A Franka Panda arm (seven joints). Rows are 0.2 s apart.
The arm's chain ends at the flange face. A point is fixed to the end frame.
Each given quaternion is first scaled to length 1.
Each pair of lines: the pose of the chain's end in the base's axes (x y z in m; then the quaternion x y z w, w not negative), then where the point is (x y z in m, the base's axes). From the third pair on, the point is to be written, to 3 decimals.
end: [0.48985, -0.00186, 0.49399, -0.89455, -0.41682, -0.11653, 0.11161]
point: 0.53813 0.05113 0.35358
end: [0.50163, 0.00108, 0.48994, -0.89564, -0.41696, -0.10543, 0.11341]
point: 0.54675 0.05329 0.34819
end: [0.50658, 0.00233, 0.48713, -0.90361, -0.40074, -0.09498, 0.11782]
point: 0.549 0.053 0.344
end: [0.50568, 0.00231, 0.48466, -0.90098, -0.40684, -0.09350, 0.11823]
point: 0.548 0.054 0.342
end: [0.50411, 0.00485, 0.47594, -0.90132, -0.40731, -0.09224, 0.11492]
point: 0.546 0.055 0.333
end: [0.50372, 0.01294, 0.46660, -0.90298, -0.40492, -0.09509, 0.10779]
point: 0.548 0.061 0.323
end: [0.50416, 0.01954, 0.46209, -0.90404, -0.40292, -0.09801, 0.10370]
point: 0.549 0.067 0.319
